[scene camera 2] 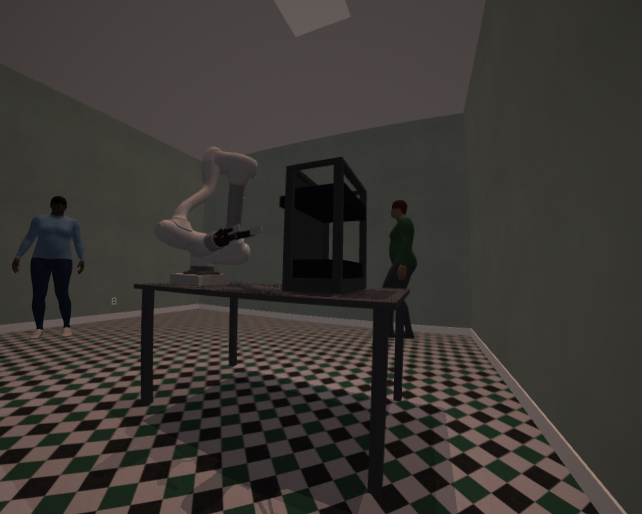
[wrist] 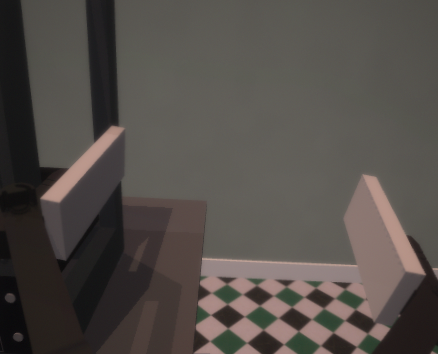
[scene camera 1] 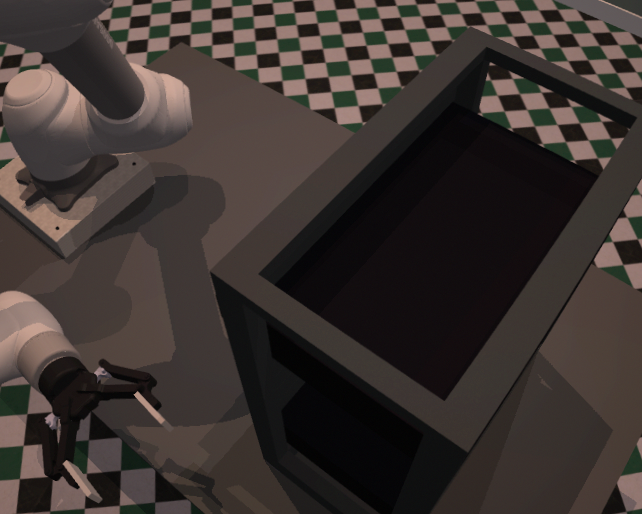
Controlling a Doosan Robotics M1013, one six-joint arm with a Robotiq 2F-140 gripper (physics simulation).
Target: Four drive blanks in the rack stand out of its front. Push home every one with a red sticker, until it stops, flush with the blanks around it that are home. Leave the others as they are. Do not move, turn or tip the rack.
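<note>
The dark rack (scene camera 1: 332,339) (scene camera 2: 338,224) (wrist: 102,75) stands upright on the table. In the wrist view part of it shows at the left edge, with round screw heads on its front rail. One dark drive blank (scene camera 2: 282,201) juts from the rack's front, high up, in scene camera 2; its sticker cannot be made out. The other blanks' fronts and any red stickers are hidden or too dark to tell. My gripper (scene camera 1: 132,461) (scene camera 2: 258,230) (wrist: 238,174) is open and empty. It is in front of the rack, off to one side and apart from it, around mid-height.
The table (scene camera 1: 257,133) (scene camera 2: 257,296) (wrist: 192,215) carries the rack and the arm's base block (scene camera 1: 96,224) (scene camera 2: 195,278). The table's side edge shows in the wrist view. A person in blue (scene camera 2: 56,240) and one in green (scene camera 2: 404,240) stand beyond the table.
</note>
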